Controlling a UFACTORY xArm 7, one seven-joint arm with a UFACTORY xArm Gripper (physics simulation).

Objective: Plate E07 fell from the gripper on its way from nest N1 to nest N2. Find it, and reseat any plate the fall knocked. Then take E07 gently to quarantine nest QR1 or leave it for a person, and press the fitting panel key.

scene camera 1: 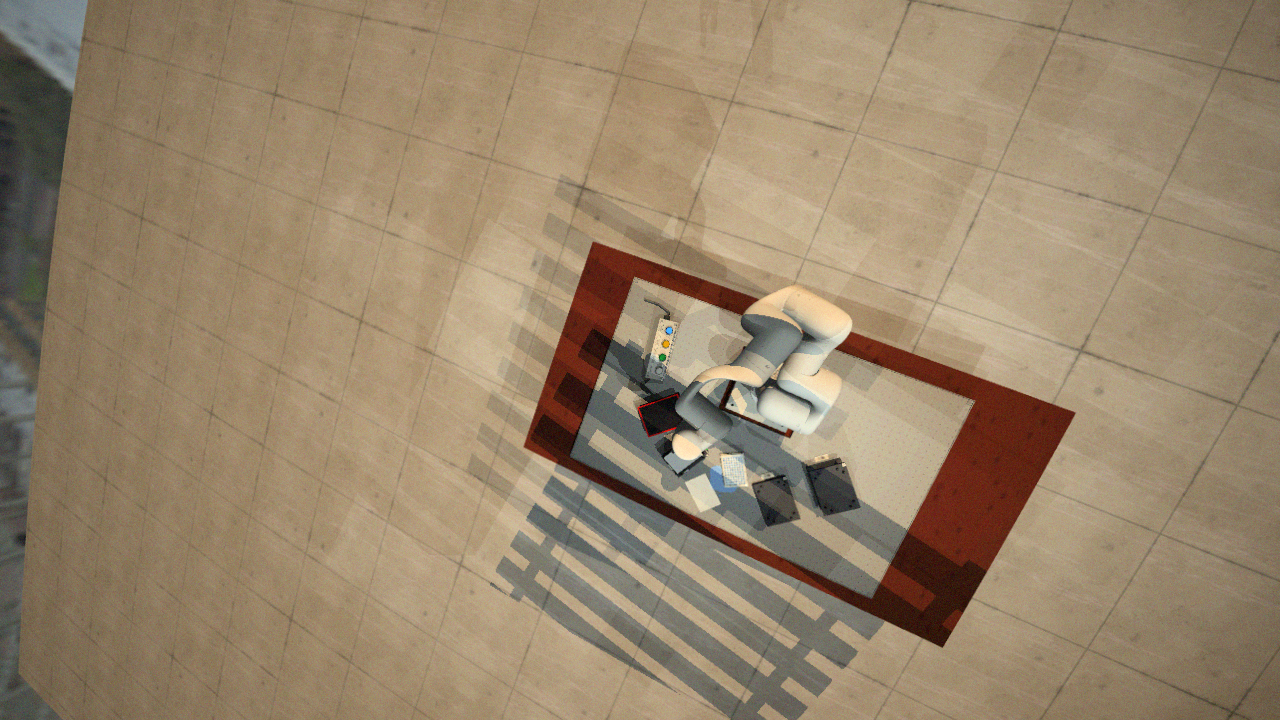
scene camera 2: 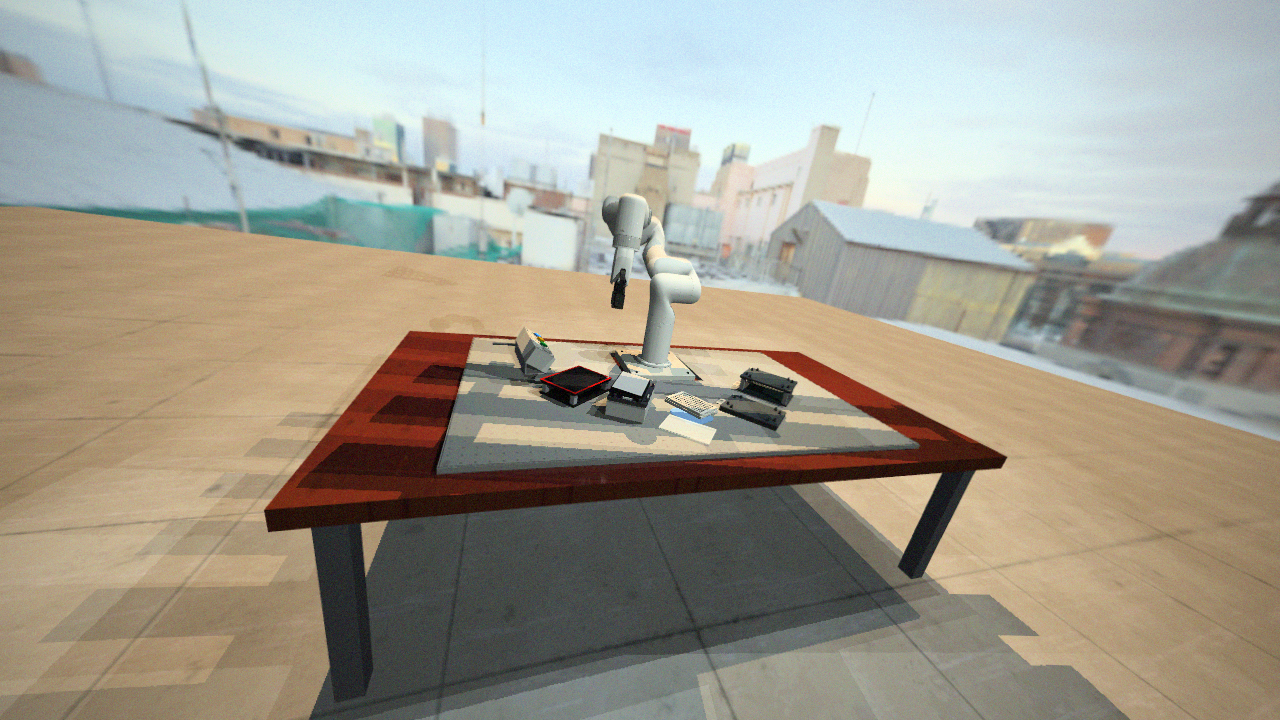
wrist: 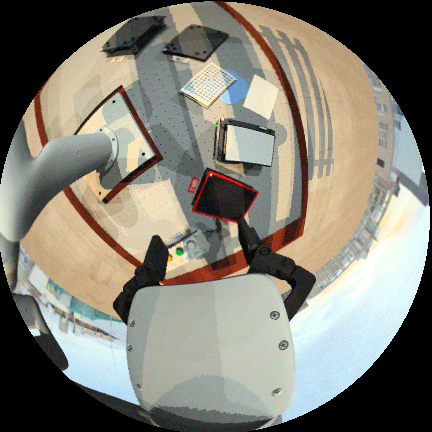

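Seen in the pictures: gripper, fingertip midpoint: (scene camera 2: 616, 306) (wrist: 198, 236); arm's base at its link origin: (scene camera 2: 653, 361) (wrist: 99, 149).
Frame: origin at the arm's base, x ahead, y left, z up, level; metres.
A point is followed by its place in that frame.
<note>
A white well plate (scene camera 1: 733, 470) @[x 0.320, y 0.059, z -0.001 m] (scene camera 2: 691, 403) @[x 0.329, y 0.058, z 0.000 m] (wrist: 208, 85) @[x 0.316, y 0.050, z -0.001 m] lies on the mat beside a blue patch (scene camera 2: 691, 416) @[x 0.384, y 0.047, z -0.013 m] (wrist: 235, 89) @[x 0.387, y 0.036, z -0.012 m]. A flat white rectangle (scene camera 1: 702, 493) @[x 0.464, y 0.016, z -0.006 m] (scene camera 2: 687, 428) @[x 0.464, y 0.014, z -0.006 m] (wrist: 261, 96) @[x 0.459, y 0.013, z -0.006 m] lies past the patch. No plate name is readable. A red-rimmed black nest (scene camera 1: 659, 414) @[x 0.290, y -0.279, z 0.026 m] (scene camera 2: 575, 381) @[x 0.309, y -0.270, z 0.026 m] (wrist: 225, 196) @[x 0.286, y -0.253, z 0.026 m] holds no visible plate; its red tag is unreadable. The key panel (scene camera 1: 663, 349) @[x 0.072, y -0.392, z 0.049 m] (scene camera 2: 535, 351) @[x 0.192, y -0.393, z 0.059 m] has blue, yellow, green and grey keys. My gripper (scene camera 2: 617, 304) @[x 0.210, y -0.178, z 0.223 m] (wrist: 198, 236) @[x 0.210, y -0.178, z 0.223 m] is open and empty, high above the table; the wrist hides it in scene camera 1.
A black unit with a light grey top (scene camera 1: 682, 459) @[x 0.375, y -0.121, z 0.057 m] (scene camera 2: 631, 387) @[x 0.392, y -0.129, z 0.059 m] (wrist: 249, 145) @[x 0.357, y -0.125, z 0.060 m] stands between the red-rimmed nest and the well plate. Two dark units, a lower one (scene camera 1: 776, 499) @[x 0.321, y 0.240, z 0.000 m] (wrist: 196, 42) and a taller one (scene camera 1: 832, 486) @[x 0.162, y 0.347, z 0.039 m] (wrist: 134, 35), stand beyond the plate. The arm's base plate (wrist: 127, 127) @[x 0.099, y 0.010, z -0.003 m] is behind.
</note>
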